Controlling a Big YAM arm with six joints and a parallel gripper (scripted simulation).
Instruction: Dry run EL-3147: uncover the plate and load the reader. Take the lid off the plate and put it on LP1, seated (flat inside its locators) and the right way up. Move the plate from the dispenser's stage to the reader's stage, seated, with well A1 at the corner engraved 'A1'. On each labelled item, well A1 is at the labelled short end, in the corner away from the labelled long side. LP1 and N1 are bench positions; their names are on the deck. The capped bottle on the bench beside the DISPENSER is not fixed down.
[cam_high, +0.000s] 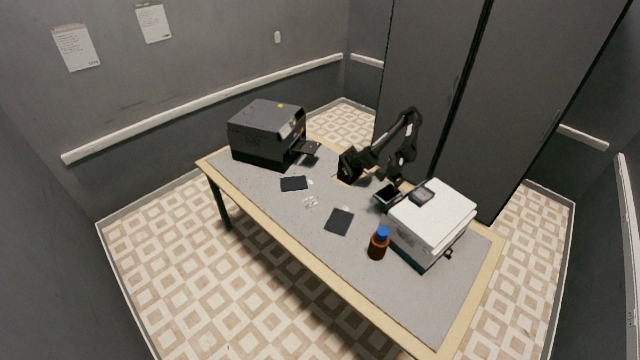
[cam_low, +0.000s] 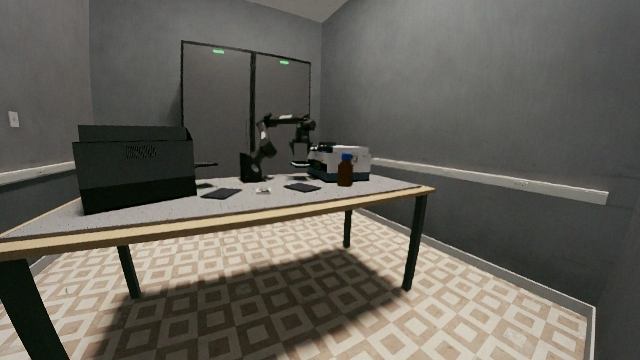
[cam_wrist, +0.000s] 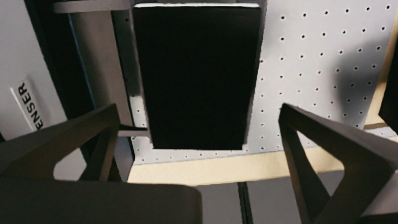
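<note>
Right now the dark lid is 6 cm below my hand, 1 cm to the left of it and 1 cm behind it. From my hand the other things lie so: dark flat pad 25 cm ahead, 16 cm below, 13 cm to the right; white multi-well plate 7 cm below, 1 cm to the left, 1 cm behind; brown capped bottle 29 cm ahead, 12 cm to the left, 5 cm below.
</note>
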